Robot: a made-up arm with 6 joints. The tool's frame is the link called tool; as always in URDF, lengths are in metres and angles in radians. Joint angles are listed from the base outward. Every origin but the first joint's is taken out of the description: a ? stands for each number. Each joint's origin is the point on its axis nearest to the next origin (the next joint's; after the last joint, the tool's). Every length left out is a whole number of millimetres.
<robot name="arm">
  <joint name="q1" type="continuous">
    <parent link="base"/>
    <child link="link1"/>
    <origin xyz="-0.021 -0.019 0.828" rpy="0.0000 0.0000 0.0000"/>
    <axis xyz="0 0 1"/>
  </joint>
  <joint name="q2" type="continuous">
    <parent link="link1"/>
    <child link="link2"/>
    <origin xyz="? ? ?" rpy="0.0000 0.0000 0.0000"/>
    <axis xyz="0 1 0"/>
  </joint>
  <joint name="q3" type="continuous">
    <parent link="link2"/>
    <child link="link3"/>
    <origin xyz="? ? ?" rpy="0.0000 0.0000 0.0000"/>
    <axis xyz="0 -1 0"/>
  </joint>
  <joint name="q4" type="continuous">
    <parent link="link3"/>
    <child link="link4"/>
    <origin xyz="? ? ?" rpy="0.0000 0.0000 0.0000"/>
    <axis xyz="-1 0 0"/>
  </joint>
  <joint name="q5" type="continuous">
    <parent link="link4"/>
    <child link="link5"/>
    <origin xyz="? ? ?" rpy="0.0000 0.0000 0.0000"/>
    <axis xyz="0 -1 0"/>
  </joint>
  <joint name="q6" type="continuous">
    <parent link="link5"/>
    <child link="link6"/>
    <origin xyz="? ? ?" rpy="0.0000 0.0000 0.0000"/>
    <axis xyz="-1 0 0"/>
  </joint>
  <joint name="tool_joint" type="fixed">
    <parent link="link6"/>
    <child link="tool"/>
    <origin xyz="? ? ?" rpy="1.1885 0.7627 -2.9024"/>
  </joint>
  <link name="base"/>
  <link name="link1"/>
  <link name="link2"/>
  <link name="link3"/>
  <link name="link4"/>
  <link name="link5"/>
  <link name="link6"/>
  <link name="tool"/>
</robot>
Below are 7 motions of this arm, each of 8 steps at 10 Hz.
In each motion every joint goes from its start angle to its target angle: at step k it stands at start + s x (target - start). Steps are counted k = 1, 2, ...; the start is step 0. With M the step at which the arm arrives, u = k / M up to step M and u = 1 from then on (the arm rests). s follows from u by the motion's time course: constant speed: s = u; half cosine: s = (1 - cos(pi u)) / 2; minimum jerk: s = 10 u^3 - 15 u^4 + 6 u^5.
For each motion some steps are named. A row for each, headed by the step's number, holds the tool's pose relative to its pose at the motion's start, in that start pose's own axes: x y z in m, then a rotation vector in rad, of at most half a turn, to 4 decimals.
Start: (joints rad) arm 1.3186 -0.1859 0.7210 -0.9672 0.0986 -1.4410
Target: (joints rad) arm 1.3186 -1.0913 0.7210 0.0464 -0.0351 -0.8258
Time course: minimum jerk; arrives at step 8
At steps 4, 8:
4: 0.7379 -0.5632 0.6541 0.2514 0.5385 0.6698
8: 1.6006 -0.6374 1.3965 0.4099 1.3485 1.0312

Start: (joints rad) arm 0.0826 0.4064 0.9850 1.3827 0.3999 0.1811
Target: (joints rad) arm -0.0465 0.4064 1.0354 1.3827 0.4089 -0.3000
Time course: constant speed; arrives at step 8
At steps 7, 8:
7: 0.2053 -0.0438 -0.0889 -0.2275 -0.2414 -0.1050
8: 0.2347 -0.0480 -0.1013 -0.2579 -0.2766 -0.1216

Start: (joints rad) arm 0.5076 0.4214 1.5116 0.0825 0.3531 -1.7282
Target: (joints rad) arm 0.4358 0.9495 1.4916 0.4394 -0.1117 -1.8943
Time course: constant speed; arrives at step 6
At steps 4, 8:
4: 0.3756 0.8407 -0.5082 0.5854 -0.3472 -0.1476
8: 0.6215 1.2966 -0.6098 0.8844 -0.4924 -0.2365

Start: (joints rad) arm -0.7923 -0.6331 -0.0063 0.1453 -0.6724 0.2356
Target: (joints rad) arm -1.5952 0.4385 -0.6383 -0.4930 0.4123 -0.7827
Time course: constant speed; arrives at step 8
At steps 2, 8:
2: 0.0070 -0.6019 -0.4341 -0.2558 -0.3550 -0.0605
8: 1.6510 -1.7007 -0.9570 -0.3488 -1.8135 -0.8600

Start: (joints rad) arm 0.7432 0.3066 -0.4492 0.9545 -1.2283 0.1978
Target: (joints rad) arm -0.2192 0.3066 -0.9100 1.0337 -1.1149 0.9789
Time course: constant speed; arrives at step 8
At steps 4, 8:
4: -0.1974 -0.7269 -0.2582 -0.1236 0.3309 0.3957
8: -0.2070 -1.3916 -0.0918 -0.2858 0.8291 0.5533

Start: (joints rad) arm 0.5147 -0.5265 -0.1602 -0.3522 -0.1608 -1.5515
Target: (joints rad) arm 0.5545 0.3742 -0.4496 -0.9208 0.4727 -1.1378
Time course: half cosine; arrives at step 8
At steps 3, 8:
3: -0.2225 0.2542 -0.5082 0.0872 -0.0710 -0.1699
8: -0.1853 1.2561 -1.3098 0.4995 -0.0366 -0.6483

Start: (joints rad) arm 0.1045 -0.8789 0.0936 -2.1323 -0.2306 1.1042
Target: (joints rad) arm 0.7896 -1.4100 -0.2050 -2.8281 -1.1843 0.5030
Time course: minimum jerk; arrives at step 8
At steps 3, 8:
3: 0.0428 -0.0100 0.2567 -0.6325 -0.0592 -0.0445
8: 0.1373 0.4805 0.7476 -2.2383 0.0203 -0.1167

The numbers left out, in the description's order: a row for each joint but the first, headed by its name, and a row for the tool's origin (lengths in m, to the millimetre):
q2: 0.114 0.023 0.000
q3: 0.004 0.000 0.967
q4: 1.499 0.000 0.081
q5: 0.000 -0.011 -0.019
q6: 0.258 0.000 0.008
tool: 0.000 -0.015 0.022

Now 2 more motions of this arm.
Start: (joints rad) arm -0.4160 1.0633 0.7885 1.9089 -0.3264 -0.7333
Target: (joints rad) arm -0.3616 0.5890 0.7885 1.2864 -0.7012 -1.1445
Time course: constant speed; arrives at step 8
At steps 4, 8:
4: 0.1342 0.4822 -0.3132 -0.2720 -0.4886 -0.2758
8: 0.3765 0.9332 -0.5215 -0.6104 -0.9005 -0.5694

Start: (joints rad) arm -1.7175 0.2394 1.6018 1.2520 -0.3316 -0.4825
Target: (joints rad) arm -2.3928 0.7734 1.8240 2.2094 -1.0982 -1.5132
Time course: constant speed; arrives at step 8
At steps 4, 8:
4: 0.3544 -0.3720 -0.2319 0.5158 -0.2770 0.1261
8: 0.7774 -0.4622 -0.5831 1.1111 -0.2675 -0.1852

